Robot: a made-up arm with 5 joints. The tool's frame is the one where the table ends. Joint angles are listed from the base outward.
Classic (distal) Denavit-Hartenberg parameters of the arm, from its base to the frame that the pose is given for. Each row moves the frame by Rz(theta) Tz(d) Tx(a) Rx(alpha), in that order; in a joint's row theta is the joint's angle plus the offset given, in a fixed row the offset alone. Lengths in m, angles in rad.
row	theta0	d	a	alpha
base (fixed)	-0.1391	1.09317	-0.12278	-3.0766
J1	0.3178	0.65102	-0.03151	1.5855
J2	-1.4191	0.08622	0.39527	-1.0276
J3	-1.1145	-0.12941	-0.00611	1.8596
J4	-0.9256	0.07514	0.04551	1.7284
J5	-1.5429	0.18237	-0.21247	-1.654
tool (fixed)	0.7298	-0.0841	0	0
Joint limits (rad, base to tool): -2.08..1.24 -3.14..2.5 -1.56..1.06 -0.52..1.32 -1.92..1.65
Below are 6 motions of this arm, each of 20 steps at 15 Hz.
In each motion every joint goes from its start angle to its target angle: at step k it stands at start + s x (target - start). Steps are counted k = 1, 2, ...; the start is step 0. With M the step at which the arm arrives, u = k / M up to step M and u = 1 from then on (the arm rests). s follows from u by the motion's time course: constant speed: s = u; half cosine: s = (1 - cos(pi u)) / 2; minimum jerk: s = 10 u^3 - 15 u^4 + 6 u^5.
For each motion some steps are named. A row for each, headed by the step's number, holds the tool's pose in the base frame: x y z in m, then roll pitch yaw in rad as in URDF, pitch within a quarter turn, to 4 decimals.
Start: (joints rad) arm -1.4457 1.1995 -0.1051 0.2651 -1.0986
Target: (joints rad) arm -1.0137 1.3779 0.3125 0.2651 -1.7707
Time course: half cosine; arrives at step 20
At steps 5, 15, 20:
5: 0.0730 0.1111 0.9377 1.3341 1.0524 2.4398
15: 0.2411 0.1644 0.9179 2.5159 0.7239 2.7739
20: 0.2839 0.1556 0.8969 2.6680 0.6148 2.7406

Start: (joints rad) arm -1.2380 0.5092 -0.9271 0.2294 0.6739
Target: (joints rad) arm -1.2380 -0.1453 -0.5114 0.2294 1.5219
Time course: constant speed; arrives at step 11
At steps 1, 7, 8, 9, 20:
1: 0.1908 -0.0437 0.7863 -1.8258 -0.1108 2.4975
7: 0.0917 -0.0833 0.8456 -2.4446 -0.0710 2.7531
8: 0.0718 -0.0937 0.8550 -2.5474 -0.0422 2.7882
9: 0.0509 -0.1055 0.8637 -2.6493 -0.0082 2.8190
20: 0.0061 -0.1331 0.8779 -2.8510 0.0731 2.8661

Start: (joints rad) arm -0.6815 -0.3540 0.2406 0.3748 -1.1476
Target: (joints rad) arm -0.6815 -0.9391 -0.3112 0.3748 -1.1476
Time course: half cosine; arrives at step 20
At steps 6, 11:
6: -0.6546 -0.1367 0.5878 -0.0353 -0.1270 0.6224
11: -0.6546 -0.1413 0.4544 -0.3070 -0.3638 0.5865

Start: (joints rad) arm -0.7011 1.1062 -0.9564 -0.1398 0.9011
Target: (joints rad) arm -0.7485 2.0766 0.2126 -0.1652 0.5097
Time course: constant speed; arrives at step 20
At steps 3, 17, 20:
3: 0.2586 -0.0709 0.4407 -0.8351 -0.6202 1.8015
17: 0.0123 -0.0208 0.4258 0.2847 0.2601 0.8803
20: -0.0004 0.0197 0.4557 0.4008 0.5472 0.8219

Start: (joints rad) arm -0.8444 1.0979 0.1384 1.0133 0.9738
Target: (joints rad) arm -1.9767 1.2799 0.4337 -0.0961 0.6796
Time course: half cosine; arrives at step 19
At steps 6, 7, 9, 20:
6: 0.1027 -0.0373 0.6931 -0.7843 0.1462 1.4921
7: 0.0960 -0.0185 0.6764 -0.7257 0.1009 1.5293
9: 0.0720 0.0210 0.6423 -0.5927 0.0128 1.6012
20: -0.0836 0.0994 0.5603 -0.1085 -0.1648 1.7635

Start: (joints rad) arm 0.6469 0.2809 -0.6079 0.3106 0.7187
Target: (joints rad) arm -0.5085 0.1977 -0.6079 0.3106 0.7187
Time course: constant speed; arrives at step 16
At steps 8, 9, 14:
8: -0.2310 -0.2107 0.7416 -1.8163 -0.3054 0.9909
9: -0.2142 -0.2174 0.7417 -1.8263 -0.3075 1.0655
14: -0.1257 -0.2340 0.7428 -1.8776 -0.3128 1.4395

